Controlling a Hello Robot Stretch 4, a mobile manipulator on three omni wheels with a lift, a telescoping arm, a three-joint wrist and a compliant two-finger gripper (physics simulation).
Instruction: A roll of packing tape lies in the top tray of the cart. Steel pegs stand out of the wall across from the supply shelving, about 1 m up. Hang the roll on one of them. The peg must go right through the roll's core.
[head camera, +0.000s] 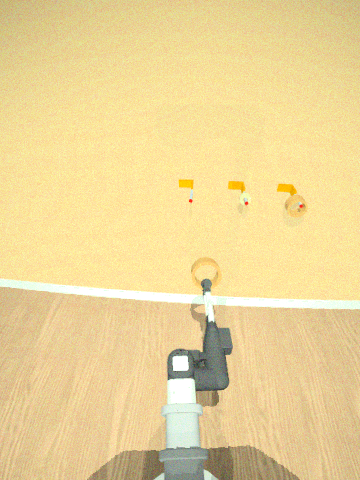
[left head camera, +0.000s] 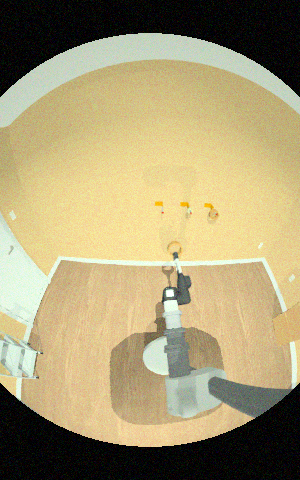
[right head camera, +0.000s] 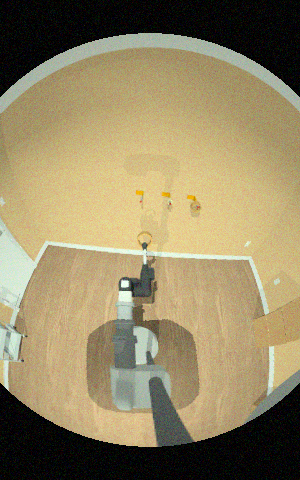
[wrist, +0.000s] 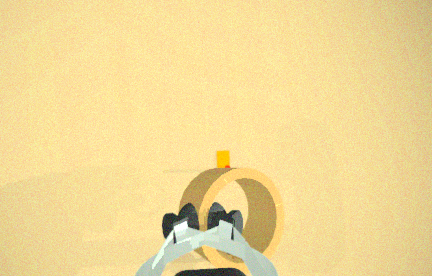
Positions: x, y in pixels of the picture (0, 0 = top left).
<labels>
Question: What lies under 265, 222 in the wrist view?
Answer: An orange-brown tape roll.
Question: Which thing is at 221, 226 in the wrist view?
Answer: My gripper.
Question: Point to my gripper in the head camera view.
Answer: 205, 282
</labels>
